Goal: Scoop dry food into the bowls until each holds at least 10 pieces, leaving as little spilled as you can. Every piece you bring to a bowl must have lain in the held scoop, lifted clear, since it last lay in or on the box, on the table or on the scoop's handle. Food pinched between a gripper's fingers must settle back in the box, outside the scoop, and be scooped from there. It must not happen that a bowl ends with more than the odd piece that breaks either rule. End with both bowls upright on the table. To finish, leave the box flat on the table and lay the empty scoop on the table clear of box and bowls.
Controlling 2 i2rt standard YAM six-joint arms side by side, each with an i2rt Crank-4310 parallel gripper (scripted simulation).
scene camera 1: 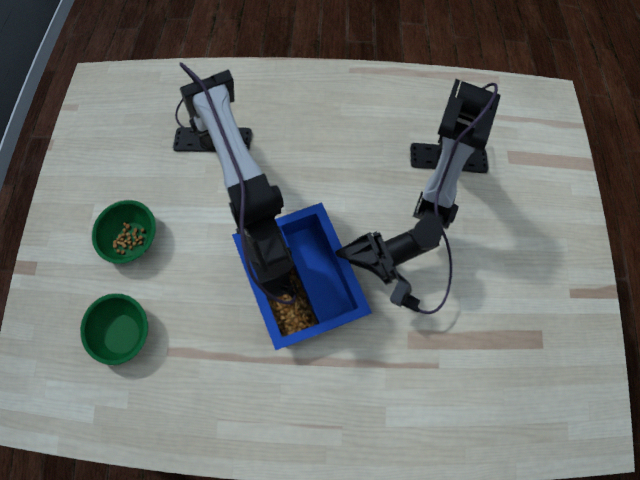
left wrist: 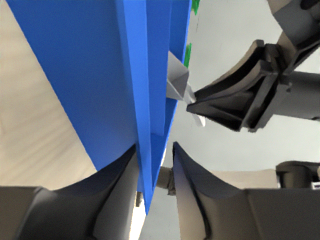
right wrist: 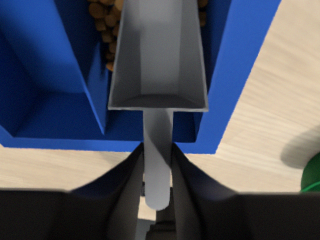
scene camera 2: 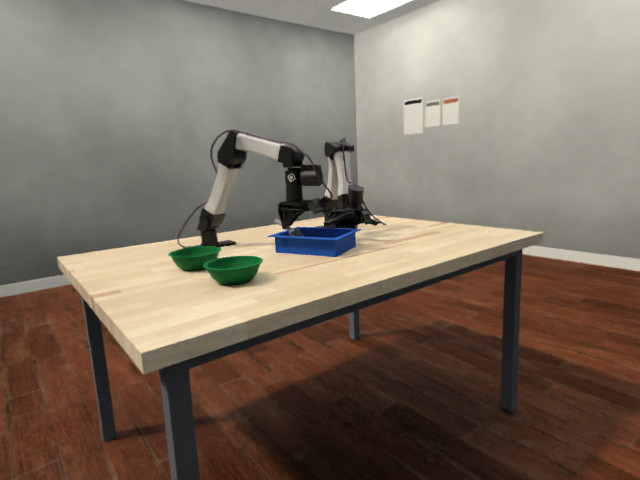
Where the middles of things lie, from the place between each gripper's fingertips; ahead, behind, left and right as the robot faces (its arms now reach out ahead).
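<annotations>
The grey scoop (right wrist: pixel 159 68) is 15 cm to the right of my left hand (scene camera 1: pixel 336 256), 2 cm ahead of it and 1 cm below it. As for the blue box (scene camera 1: pixel 331 287), my left gripper is 8 cm to the left of it, 4 cm short of it and 3 cm above it.
Counting from my right hand (scene camera 2: pixel 285 228) instead, the blue box is 6 cm ahead, 9 cm to the left and 4 cm below. The grey scoop is 2 cm to the left of my right hand, 3 cm ahead of it and 3 cm below it.
</annotations>
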